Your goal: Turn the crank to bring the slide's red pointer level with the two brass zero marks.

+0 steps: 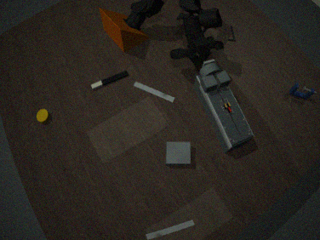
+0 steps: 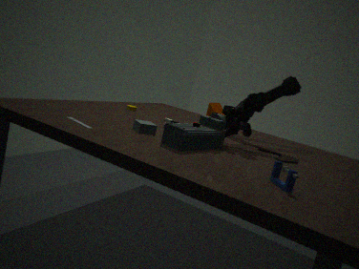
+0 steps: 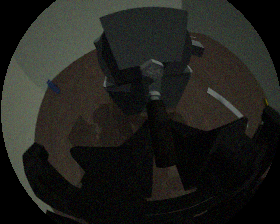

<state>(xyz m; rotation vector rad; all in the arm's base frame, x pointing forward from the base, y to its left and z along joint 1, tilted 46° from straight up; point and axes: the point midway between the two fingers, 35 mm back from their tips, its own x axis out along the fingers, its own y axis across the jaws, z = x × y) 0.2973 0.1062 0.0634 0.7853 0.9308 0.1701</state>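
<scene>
Now: the red pointer 18 cm ahead of my gripper tip, 5 cm above it and 3 cm to the right of it. From my gripper tip the other things lie so: grey block 23 cm to the right, 20 cm ahead, 1 cm below; then yellow disc 58 cm to the right, 15 cm behind, 2 cm below; then black-and-white marker 31 cm to the right, 15 cm behind, 2 cm below.
</scene>
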